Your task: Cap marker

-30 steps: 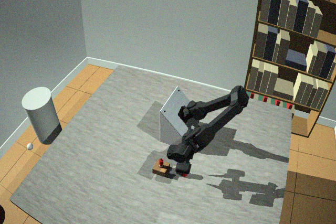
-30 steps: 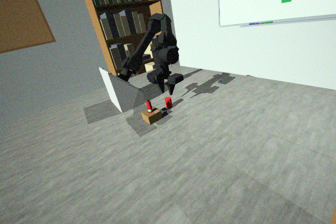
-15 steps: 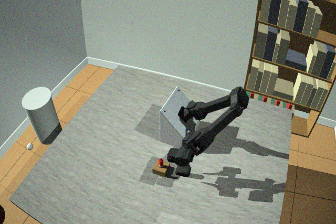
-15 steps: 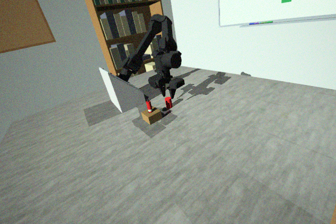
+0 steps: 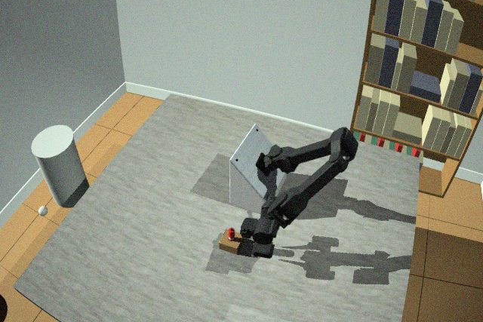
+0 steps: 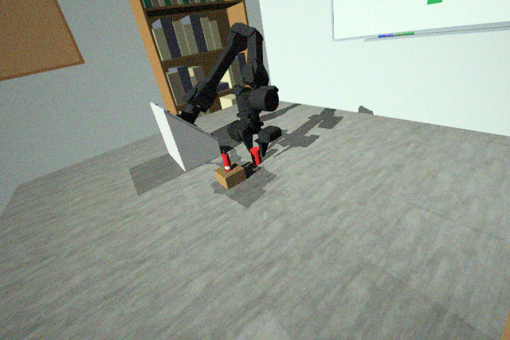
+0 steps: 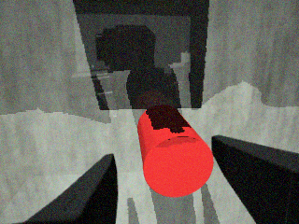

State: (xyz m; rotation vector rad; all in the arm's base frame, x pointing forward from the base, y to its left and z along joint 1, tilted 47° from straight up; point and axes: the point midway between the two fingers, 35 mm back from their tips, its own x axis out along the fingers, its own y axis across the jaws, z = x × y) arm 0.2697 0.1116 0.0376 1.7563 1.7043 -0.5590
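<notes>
Right now my gripper tip is right at the red cap. The rest, counted from my gripper tip: holder block 1 cm ahead, 12 cm to the right, 1 cm below.
</notes>
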